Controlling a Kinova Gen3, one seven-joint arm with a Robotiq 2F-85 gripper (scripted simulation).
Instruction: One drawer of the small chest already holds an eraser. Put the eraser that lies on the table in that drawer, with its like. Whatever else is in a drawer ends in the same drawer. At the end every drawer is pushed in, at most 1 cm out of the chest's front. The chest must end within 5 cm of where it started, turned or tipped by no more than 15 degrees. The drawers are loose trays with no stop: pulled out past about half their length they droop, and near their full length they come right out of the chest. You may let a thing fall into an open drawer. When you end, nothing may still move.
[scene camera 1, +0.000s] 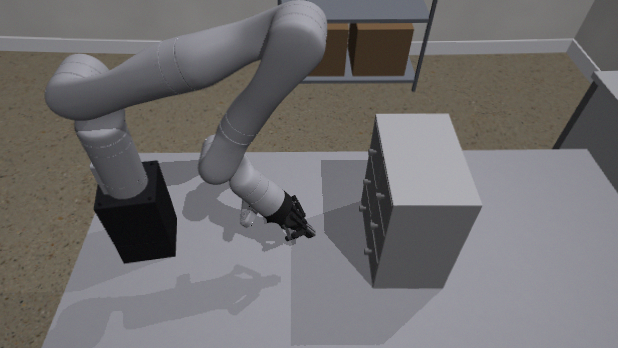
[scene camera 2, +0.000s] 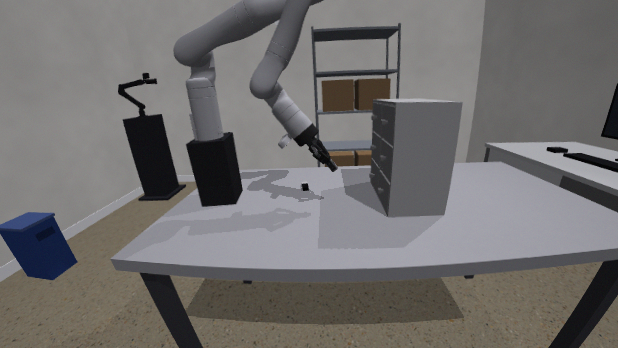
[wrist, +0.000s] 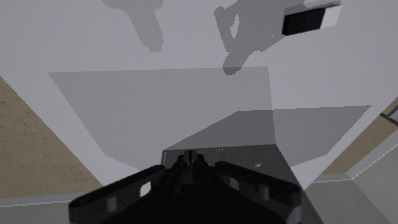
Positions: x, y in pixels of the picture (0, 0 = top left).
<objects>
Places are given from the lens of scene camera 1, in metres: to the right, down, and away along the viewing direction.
my gripper (scene camera 1: 312, 234): 0.01, 0.15, 1.10
grey chest (scene camera 1: 435, 202): 0.26, 0.06, 0.91
</objects>
